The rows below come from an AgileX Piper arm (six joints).
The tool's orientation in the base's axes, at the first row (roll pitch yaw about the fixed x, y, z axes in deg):
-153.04 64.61 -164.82
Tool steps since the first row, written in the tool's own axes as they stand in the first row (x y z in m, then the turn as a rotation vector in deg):
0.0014 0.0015 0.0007 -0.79 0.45 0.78
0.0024 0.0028 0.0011 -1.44 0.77 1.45
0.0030 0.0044 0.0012 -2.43 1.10 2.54
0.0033 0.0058 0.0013 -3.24 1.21 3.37
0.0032 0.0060 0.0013 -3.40 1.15 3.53
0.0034 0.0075 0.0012 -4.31 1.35 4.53
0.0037 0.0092 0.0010 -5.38 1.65 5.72
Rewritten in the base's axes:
0.0003 0.0011 -0.0018 1.10 0.35 0.33
0.0004 0.0022 -0.0031 2.02 0.58 0.60
0.0005 0.0036 -0.0040 3.46 0.76 1.01
0.0007 0.0049 -0.0046 4.56 0.77 1.40
0.0008 0.0052 -0.0046 4.76 0.69 1.50
0.0009 0.0066 -0.0050 6.06 0.76 1.90
0.0009 0.0083 -0.0055 7.62 0.90 2.35

